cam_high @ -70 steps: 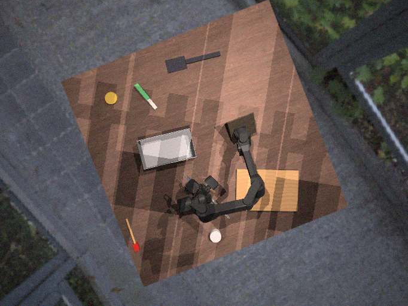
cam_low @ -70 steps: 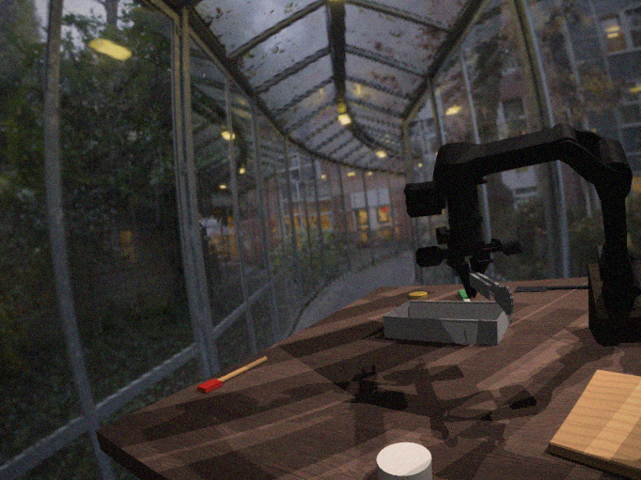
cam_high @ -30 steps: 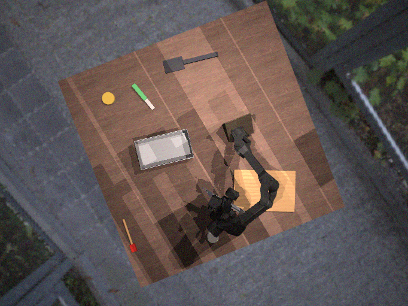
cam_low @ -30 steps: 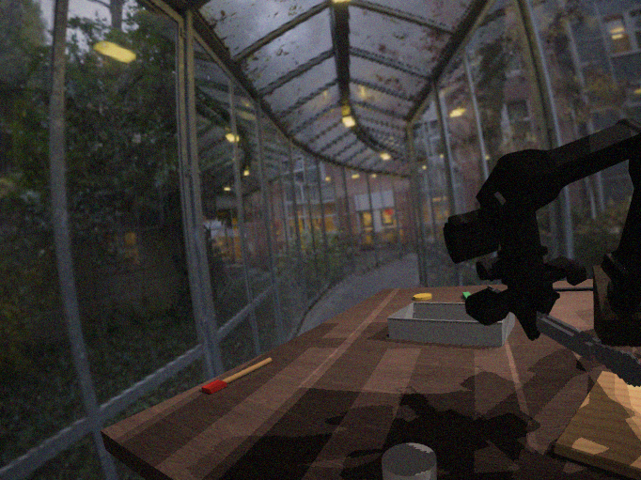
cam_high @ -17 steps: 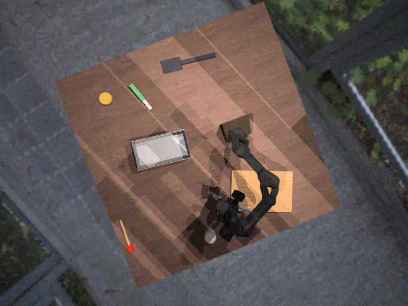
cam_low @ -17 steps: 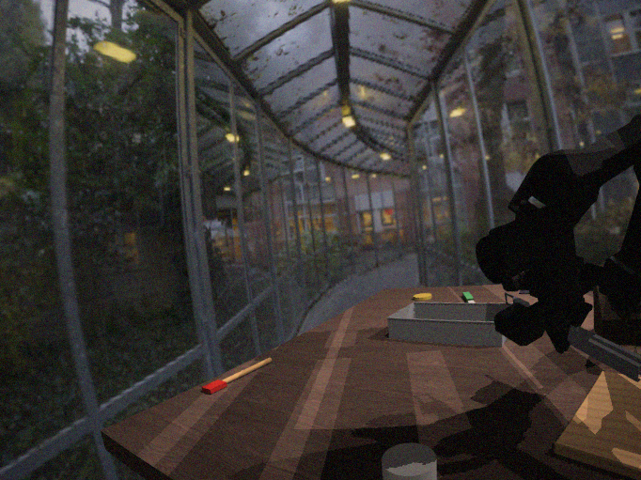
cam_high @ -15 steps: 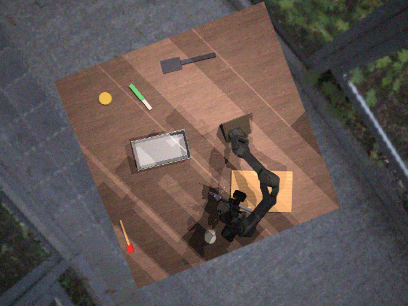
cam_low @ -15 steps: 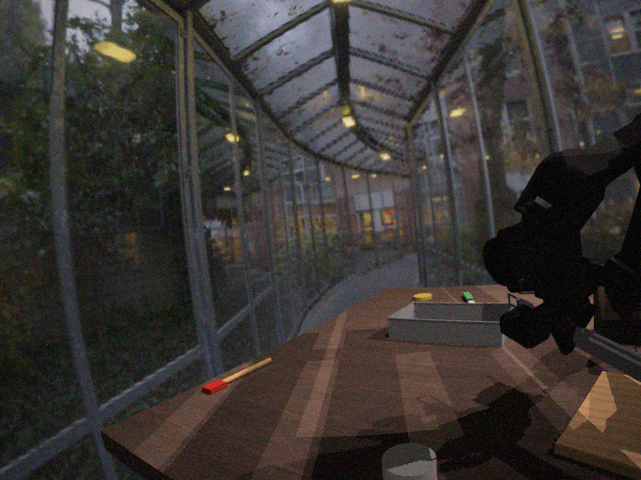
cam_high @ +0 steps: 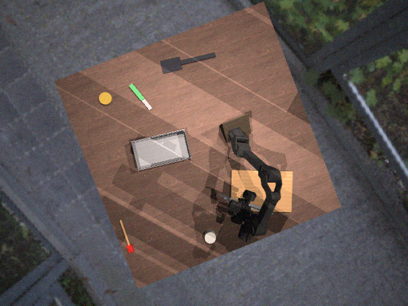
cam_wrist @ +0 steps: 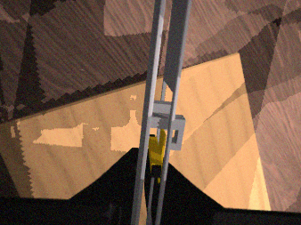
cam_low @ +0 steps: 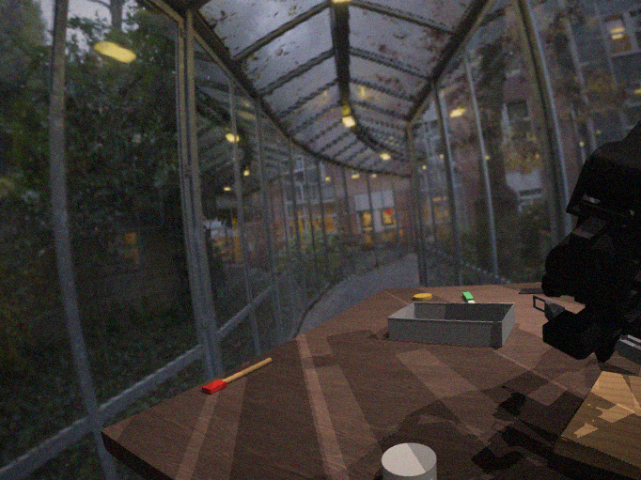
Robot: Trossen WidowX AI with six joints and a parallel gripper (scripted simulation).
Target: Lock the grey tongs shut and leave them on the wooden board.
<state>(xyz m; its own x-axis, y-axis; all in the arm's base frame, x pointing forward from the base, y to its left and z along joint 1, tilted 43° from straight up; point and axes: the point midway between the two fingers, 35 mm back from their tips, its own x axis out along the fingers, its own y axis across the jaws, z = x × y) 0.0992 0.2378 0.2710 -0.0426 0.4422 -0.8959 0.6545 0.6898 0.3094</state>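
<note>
Now: the light wooden board 150 mm behind my gripper tip, 30 mm to the left of it and 90 mm below it. From my gripper tip the other things lie so: white cylinder 220 mm ahead, 180 mm to the left, 80 mm below; then grey roasting tin 320 mm ahead, 390 mm to the right, 70 mm below; then red-tipped wooden stick 690 mm ahead, 40 mm to the left, 90 mm below.
</note>
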